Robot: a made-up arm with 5 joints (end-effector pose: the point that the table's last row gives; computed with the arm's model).
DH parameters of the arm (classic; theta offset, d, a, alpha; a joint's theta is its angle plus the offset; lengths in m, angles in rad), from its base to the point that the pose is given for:
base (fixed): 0 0 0 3.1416
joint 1: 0 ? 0.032 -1.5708
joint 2: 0 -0.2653 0.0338 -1.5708
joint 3: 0 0.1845 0.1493 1.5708
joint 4: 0 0.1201 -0.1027 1.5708
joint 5: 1.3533 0 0.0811 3.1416
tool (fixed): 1.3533 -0.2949 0 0
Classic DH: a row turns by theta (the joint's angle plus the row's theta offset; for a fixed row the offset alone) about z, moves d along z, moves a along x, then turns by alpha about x.
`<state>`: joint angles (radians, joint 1 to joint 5).
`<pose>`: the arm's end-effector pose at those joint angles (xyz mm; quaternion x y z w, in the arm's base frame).
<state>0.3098 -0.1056 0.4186 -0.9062 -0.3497</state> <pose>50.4 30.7 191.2 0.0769 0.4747 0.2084 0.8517</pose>
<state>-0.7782 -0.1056 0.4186 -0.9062 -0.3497</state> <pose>-3.8 58.8 191.2 -0.1799 0.4460 0.6191 0.6209</pose>
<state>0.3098 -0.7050 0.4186 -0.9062 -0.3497</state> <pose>75.4 22.7 179.0 0.2087 0.6743 0.2202 0.6733</pose>
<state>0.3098 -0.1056 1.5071 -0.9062 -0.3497</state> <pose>279.3 51.5 168.8 -0.1378 0.4207 0.6427 0.6252</pose>
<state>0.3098 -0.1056 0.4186 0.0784 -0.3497</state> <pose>264.2 61.6 6.4 0.0224 0.0064 0.2264 0.9738</pose>
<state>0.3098 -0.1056 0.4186 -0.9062 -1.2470</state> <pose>63.7 93.6 162.6 0.2752 0.3944 0.5572 0.6770</pose>
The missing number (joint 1, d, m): -0.1425
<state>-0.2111 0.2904 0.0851 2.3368 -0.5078</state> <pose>322.8 190.7 608.4 -0.1069 -0.9610 0.1101 0.2301</pose>
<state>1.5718 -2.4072 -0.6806 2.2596 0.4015</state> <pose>-174.3 -28.0 -239.8 -0.1628 0.1912 -0.6570 0.7108</pose>
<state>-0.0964 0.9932 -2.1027 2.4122 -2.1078</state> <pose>-394.6 -66.3 168.4 -0.7184 0.2141 -0.3558 0.5581</pose>
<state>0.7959 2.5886 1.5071 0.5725 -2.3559</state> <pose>368.9 367.8 277.2 0.7263 -0.5824 -0.2545 0.2618</pose>
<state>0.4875 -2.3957 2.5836 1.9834 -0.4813</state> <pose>645.3 396.6 118.9 0.7193 -0.3148 -0.5584 0.2678</pose>
